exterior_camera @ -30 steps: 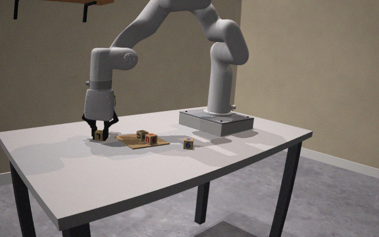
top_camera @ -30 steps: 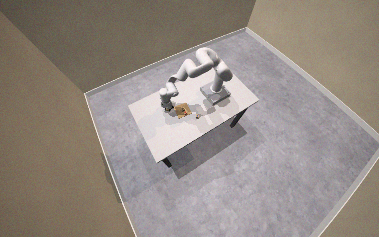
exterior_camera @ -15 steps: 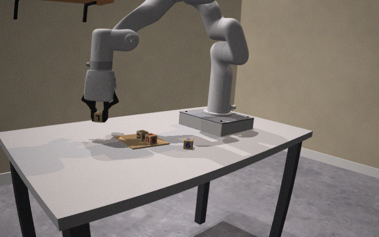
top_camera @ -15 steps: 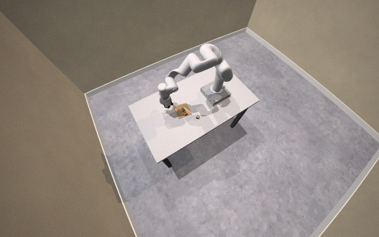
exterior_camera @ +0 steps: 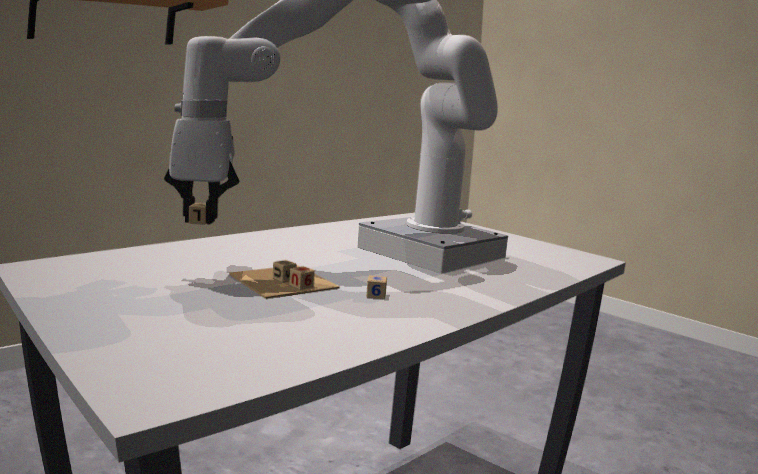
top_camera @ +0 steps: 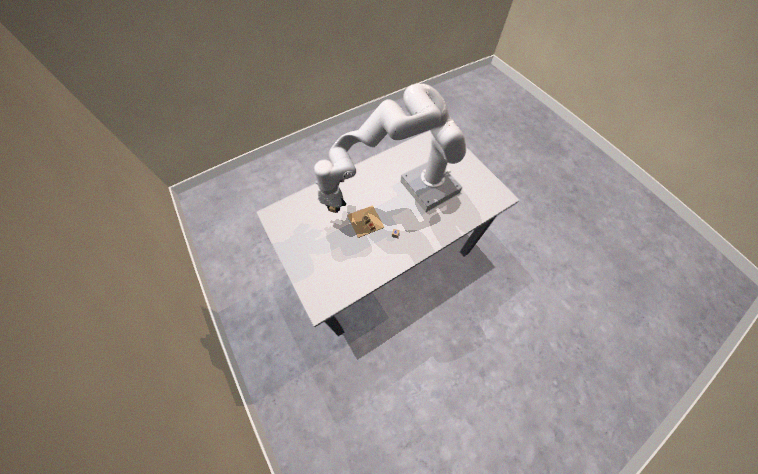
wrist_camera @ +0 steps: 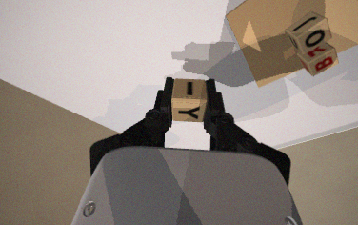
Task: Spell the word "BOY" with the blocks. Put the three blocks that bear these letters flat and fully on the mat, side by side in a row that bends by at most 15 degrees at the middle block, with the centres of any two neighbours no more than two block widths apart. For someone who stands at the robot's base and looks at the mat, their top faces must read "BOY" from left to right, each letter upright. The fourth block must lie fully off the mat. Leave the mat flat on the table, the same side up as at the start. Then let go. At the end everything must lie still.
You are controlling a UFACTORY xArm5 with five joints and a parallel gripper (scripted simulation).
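The wooden block lies 130 mm behind my hand, 100 mm below it and 70 mm to the left of it. The rest, counted from my hand: tan mat 130 mm behind, 120 mm below, 70 mm to the left.
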